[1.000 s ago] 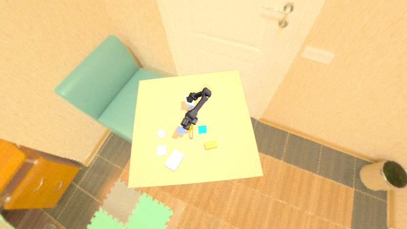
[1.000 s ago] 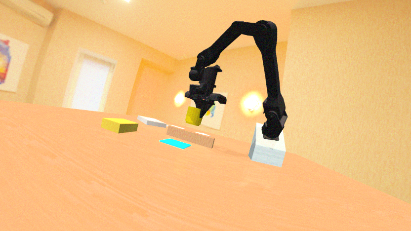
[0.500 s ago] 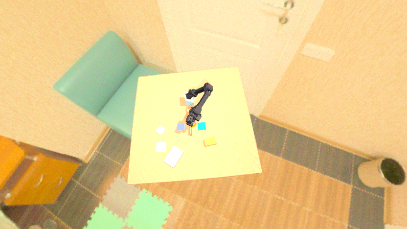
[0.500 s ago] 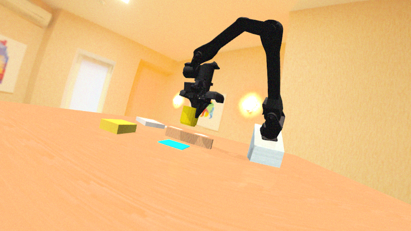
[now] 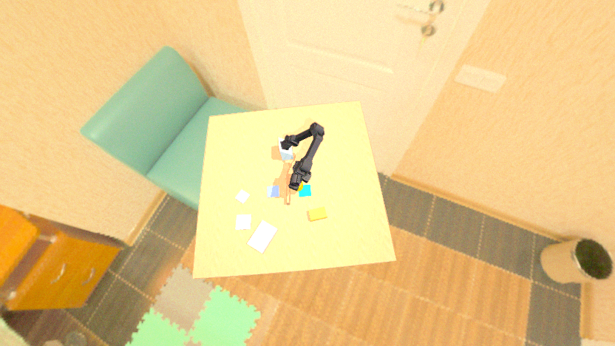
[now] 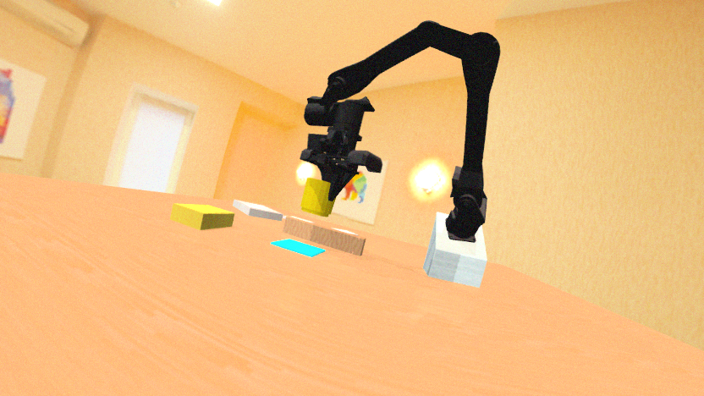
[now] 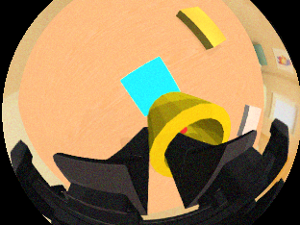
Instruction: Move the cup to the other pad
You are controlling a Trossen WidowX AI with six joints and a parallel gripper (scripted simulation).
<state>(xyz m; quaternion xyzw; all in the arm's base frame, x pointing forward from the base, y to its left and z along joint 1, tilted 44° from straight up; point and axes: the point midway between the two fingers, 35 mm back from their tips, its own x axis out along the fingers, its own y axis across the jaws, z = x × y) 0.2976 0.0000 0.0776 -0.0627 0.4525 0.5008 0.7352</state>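
Now: gripper tip 3 cm short of the cyan pad, 2 cm to the right of it and 11 cm above it. The rest, counted from my gripper tip: yellow cup 2 cm ahead, 2 cm to the right; wooden bar 1 cm ahead, 9 cm to the right, 9 cm below; red marble 2 cm ahead, 4 cm to the right, 2 cm below.
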